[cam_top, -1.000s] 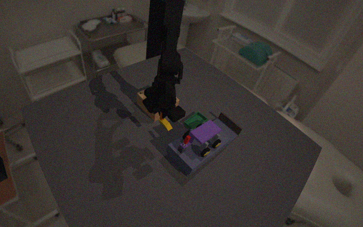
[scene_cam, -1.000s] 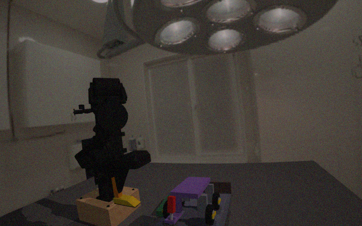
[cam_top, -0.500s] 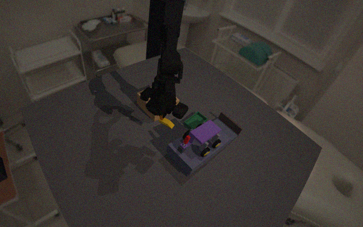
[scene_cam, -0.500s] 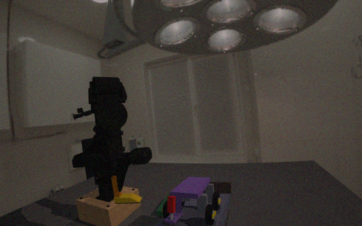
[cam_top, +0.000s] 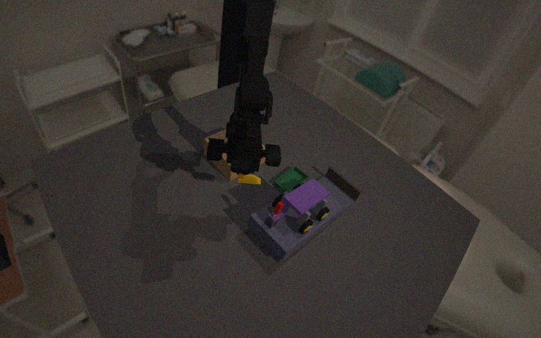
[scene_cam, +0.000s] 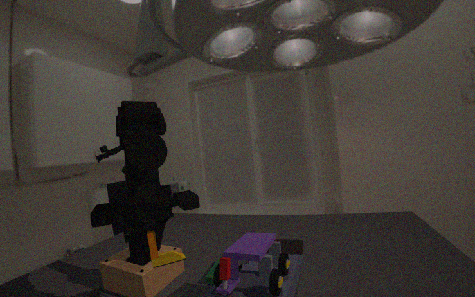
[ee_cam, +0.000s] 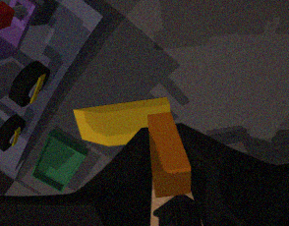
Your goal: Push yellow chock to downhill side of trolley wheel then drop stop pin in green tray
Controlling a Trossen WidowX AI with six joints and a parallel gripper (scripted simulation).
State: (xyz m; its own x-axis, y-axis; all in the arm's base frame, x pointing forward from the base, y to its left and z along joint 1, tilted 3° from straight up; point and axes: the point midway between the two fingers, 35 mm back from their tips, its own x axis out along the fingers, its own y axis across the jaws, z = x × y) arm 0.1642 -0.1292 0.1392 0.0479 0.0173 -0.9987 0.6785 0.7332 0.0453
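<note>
Now: gripper tip 20 mm to the right of the yellow chock, 10 mm short of it and 10 mm above it. Round my gripper tip: purple trolley (160 mm ahead, 110 mm to the left, 60 mm below); ramp (160 mm ahead, 130 mm below, 120 mm to the left); red-headed stop pin (140 mm ahead, 50 mm below, 10 mm to the left).
</note>
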